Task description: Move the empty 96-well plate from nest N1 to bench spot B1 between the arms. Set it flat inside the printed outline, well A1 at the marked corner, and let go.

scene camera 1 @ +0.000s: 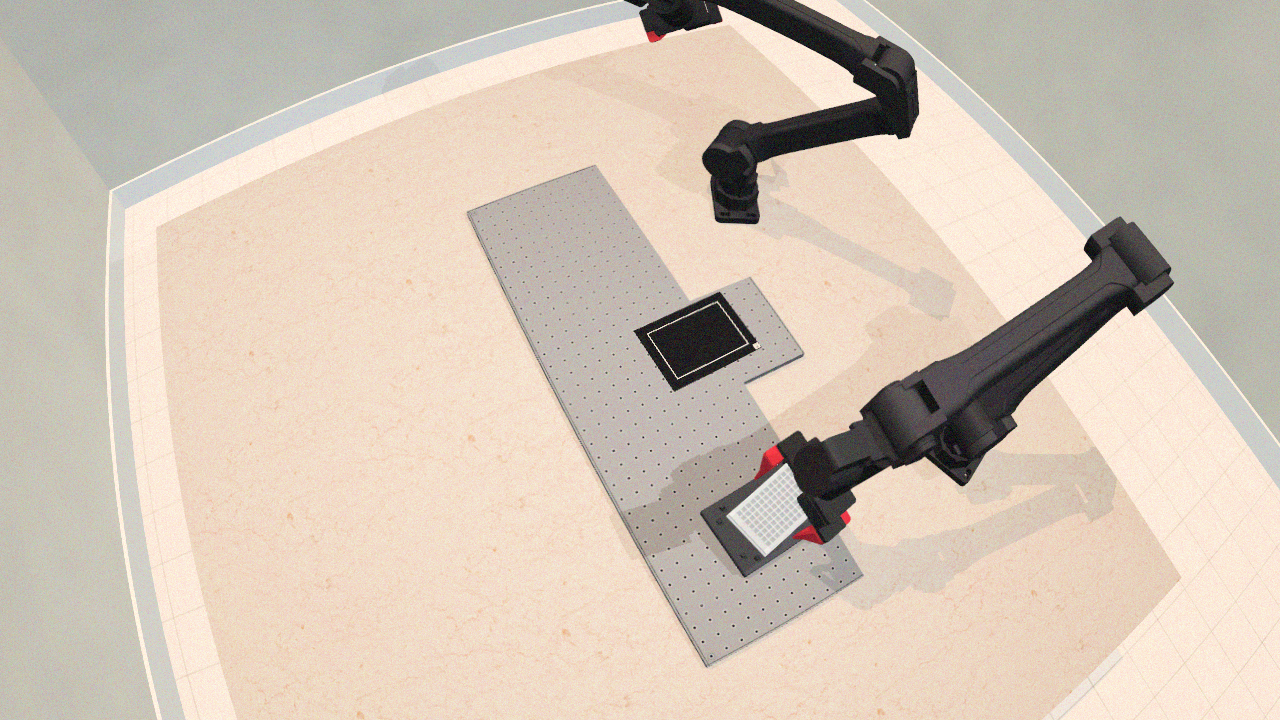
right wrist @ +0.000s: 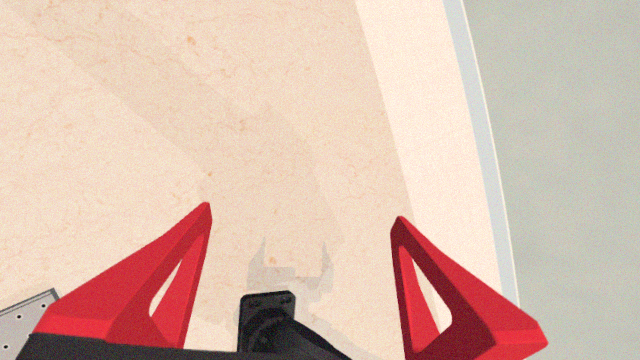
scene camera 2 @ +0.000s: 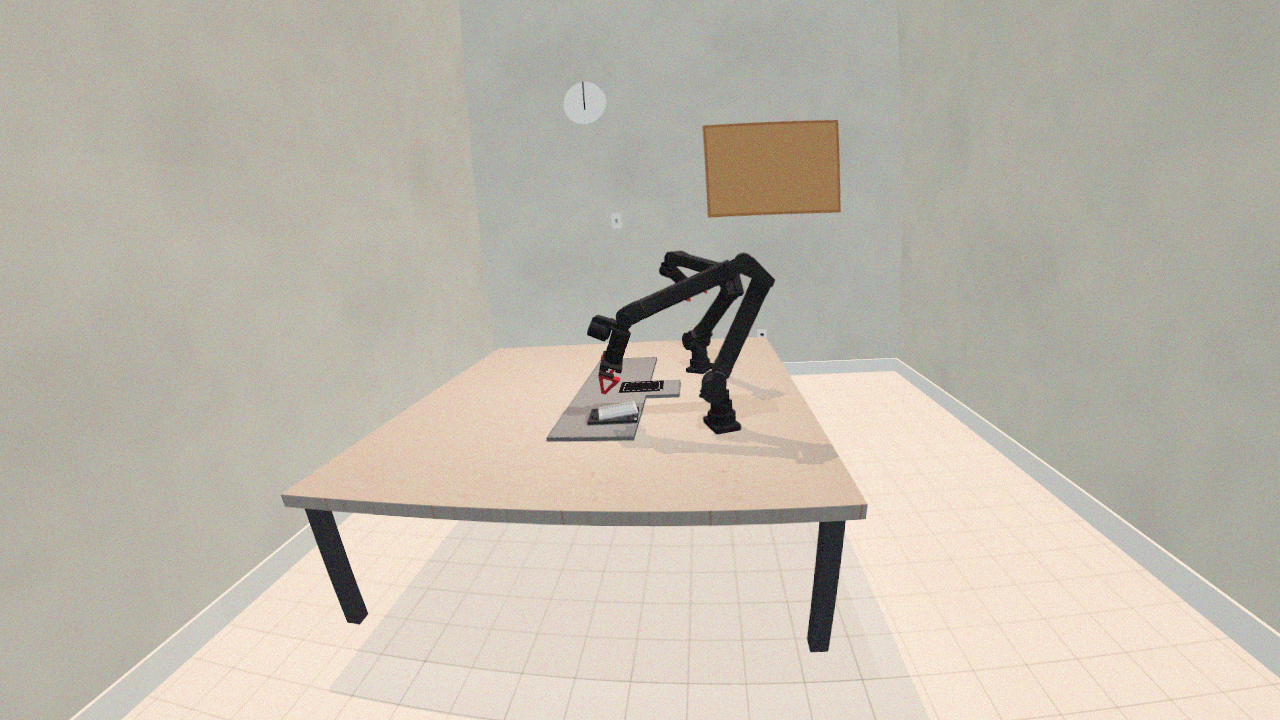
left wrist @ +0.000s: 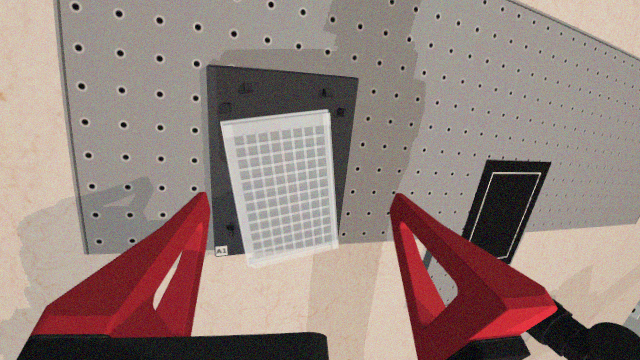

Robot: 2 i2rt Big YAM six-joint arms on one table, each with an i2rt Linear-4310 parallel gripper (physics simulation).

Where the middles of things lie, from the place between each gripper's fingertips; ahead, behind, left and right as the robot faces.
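The white well plate [scene camera 1: 771, 513] is 36 cm ahead of my right hand, 77 cm to the left of it and 25 cm below it. From that same right hand, I find the dark nest [scene camera 1: 745, 556] 38 cm ahead, 77 cm to the left and 27 cm below.
My left gripper is 40 mm past the white well plate, 10 mm to the left of it and 90 mm above it. Counted from my left hand, the dark nest is 20 mm behind, 10 mm to the right and 100 mm below.
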